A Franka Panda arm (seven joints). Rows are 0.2 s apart.
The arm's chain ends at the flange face. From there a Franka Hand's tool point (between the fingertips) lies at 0.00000 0.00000 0.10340 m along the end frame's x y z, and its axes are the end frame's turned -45 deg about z.
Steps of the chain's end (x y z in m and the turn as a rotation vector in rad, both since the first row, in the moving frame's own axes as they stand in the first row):
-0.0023, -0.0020, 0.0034, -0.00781, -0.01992, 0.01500
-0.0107, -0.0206, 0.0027, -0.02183, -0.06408, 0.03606
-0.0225, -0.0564, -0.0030, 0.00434, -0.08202, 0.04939
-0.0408, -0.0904, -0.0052, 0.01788, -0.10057, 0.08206
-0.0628, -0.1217, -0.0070, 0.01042, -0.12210, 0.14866
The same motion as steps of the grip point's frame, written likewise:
-0.0022, -0.0039, 0.0034, 0.00856, -0.01961, 0.01500
0.0008, -0.0253, 0.0025, 0.02988, -0.06075, 0.03606
0.0185, -0.0622, -0.0033, 0.06107, -0.05493, 0.04939
0.0294, -0.1017, -0.0057, 0.08376, -0.05847, 0.08206
0.0343, -0.1407, -0.0078, 0.09371, -0.07897, 0.14866

